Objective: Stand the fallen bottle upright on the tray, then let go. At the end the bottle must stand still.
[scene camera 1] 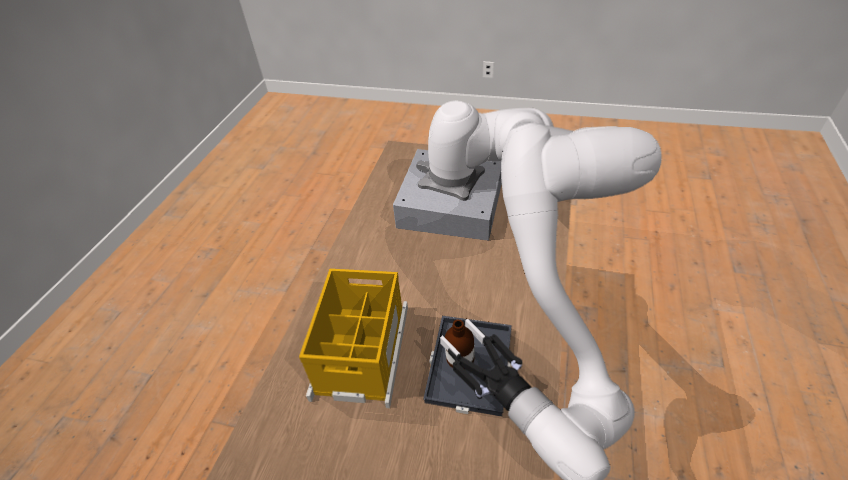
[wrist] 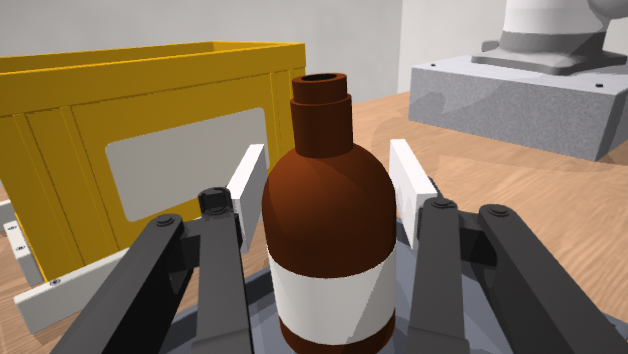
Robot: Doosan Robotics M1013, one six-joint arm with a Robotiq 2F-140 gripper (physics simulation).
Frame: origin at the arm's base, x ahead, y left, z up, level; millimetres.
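Seen in the pictures: gripper, fingertip midpoint: (scene camera 1: 454, 331) (wrist: 327, 163); arm's base at its link origin: (scene camera 1: 451, 178) (wrist: 542, 63).
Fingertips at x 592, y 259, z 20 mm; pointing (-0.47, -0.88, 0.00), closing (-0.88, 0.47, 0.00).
Observation:
Pixels of each thing's top centre, then the offset from my fingertips to it.
- brown bottle with a white label, top centre: (wrist: 325, 75) (scene camera 1: 459, 323) dx +9, dy +17, dz +53 mm
- dark tray at its top centre: (wrist: 362, 340) (scene camera 1: 470, 359) dx +4, dy +44, dz -96 mm
- yellow crate with compartments, top centre: (wrist: 140, 52) (scene camera 1: 351, 311) dx +79, dy -240, dz +54 mm
The brown bottle with a white label (scene camera 1: 459, 343) (wrist: 330, 225) is upright, neck up, over the back left part of the dark tray (scene camera 1: 446, 386) (wrist: 263, 315). My gripper (scene camera 1: 458, 337) (wrist: 327, 163) reaches in low from the front right in the scene view and is shut on the bottle, with one white finger pad on each side of its body below the neck. The bottle's foot is hidden behind the finger in the scene view and cut off at the lower edge of the wrist view, so I cannot tell whether it touches the tray.
A yellow crate with compartments (scene camera 1: 351, 377) (wrist: 95, 120) stands left of the tray, with pale guide rails (scene camera 1: 395, 362) (wrist: 70, 295) around its foot. The robot's grey base block (scene camera 1: 443, 218) (wrist: 500, 120) stands behind the tray. The tray has a low raised rim.

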